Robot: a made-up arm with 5 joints.
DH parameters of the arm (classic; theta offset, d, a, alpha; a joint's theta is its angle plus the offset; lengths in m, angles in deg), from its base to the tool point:
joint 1: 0 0.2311 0 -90
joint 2: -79.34 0 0.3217 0
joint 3: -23.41 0 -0.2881 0
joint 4: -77.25 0 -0.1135 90
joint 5: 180 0.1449 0 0
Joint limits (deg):
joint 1: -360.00..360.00
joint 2: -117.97..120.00
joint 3: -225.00..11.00
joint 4: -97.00..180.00
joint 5: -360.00..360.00
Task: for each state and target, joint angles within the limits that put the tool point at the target. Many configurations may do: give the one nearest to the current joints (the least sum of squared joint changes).
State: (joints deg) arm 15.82 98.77 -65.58 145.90 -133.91
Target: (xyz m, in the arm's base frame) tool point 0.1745 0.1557 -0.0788
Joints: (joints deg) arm 41.74 86.22 -93.47 135.13 -133.91
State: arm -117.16 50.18 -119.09 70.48 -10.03
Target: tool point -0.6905 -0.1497 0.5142
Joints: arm -167.77 41.86 -140.59 52.46 -10.03
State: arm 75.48 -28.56 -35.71 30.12 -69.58
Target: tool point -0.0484 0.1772 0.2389
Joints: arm 105.28 -48.75 -8.39 57.89 -69.58
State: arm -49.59 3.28 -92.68 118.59 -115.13
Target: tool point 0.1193 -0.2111 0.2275
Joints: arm -60.53 14.84 -57.02 126.00 -115.13
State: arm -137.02 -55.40 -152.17 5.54 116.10
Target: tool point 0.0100 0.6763 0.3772
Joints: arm -90.85 -61.24 -184.99 -23.68 116.10
